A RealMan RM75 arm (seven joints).
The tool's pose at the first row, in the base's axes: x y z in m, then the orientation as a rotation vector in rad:
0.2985, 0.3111, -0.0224, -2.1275, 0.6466, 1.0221
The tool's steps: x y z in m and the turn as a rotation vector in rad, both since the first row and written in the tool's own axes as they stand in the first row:
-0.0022, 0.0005, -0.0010, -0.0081, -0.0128, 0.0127
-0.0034, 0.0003, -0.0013, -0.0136, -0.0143, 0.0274
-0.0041, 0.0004, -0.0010, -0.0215, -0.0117, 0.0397
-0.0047, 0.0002, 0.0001, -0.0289, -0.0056, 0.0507
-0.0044, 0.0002, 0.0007, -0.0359, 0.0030, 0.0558
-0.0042, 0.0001, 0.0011, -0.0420, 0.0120, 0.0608
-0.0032, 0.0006, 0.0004, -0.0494, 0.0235, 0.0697
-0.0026, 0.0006, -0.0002, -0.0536, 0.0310, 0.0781
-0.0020, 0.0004, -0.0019, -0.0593, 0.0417, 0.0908
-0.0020, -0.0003, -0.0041, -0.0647, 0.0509, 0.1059
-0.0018, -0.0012, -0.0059, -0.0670, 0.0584, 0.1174
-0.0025, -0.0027, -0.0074, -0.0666, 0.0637, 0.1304
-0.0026, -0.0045, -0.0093, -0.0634, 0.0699, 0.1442
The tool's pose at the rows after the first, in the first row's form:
0.2974, 0.3103, -0.0203, -2.1247, 0.6516, 1.0461
0.2970, 0.3104, -0.0192, -2.1265, 0.6653, 1.0584
0.2964, 0.3107, -0.0188, -2.1334, 0.6775, 1.0667
0.2956, 0.3117, -0.0187, -2.1422, 0.6901, 1.0704
0.2955, 0.3121, -0.0192, -2.1531, 0.6974, 1.0682
0.2955, 0.3124, -0.0195, -2.1635, 0.7052, 1.0651
0.2961, 0.3115, -0.0202, -2.1760, 0.7182, 1.0621
0.2967, 0.3109, -0.0204, -2.1833, 0.7299, 1.0612
0.2980, 0.3097, -0.0200, -2.1931, 0.7476, 1.0600
0.2995, 0.3085, -0.0188, -2.2013, 0.7675, 1.0615
0.3011, 0.3077, -0.0178, -2.2062, 0.7836, 1.0611
0.3024, 0.3076, -0.0160, -2.2070, 0.8014, 1.0623
0.3045, 0.3074, -0.0144, -2.2057, 0.8216, 1.0615

